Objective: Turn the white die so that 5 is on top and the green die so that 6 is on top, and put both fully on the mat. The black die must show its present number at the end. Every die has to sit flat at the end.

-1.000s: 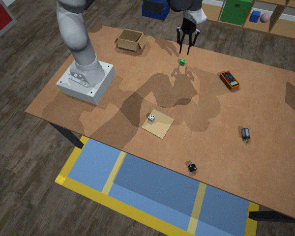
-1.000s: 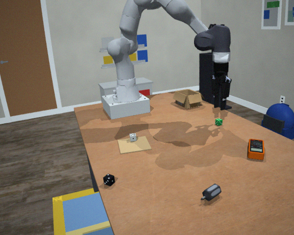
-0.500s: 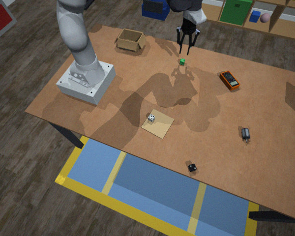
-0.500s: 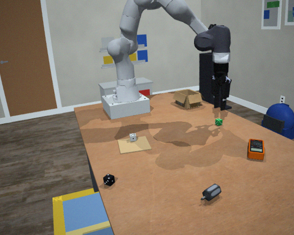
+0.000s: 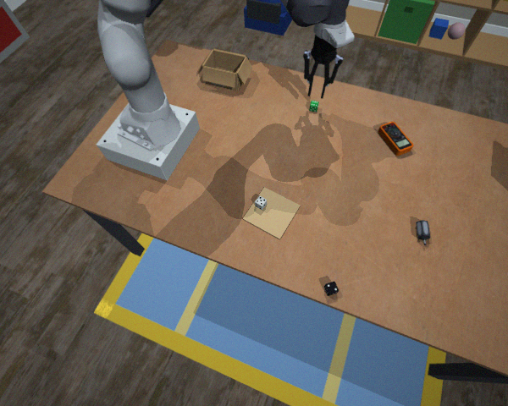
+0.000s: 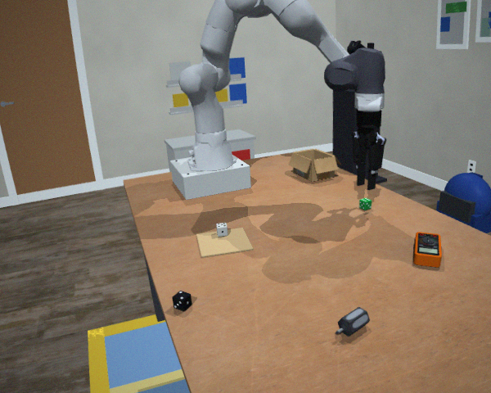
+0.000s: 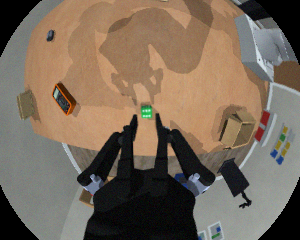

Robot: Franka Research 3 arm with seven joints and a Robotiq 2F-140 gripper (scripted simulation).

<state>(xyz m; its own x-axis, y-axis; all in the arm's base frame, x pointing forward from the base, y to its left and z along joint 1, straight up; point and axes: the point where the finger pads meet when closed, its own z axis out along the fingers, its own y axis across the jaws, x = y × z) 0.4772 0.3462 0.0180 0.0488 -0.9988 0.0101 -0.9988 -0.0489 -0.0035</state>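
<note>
My gripper is now 90 mm above the green die. From my hand the other things lie so: orange multimeter 320 mm ahead, 60 mm to the right, 90 mm below; cardboard box 390 mm behind, 60 mm to the left, 60 mm below; white die 60 mm behind, 480 mm to the right, 90 mm below.
</note>
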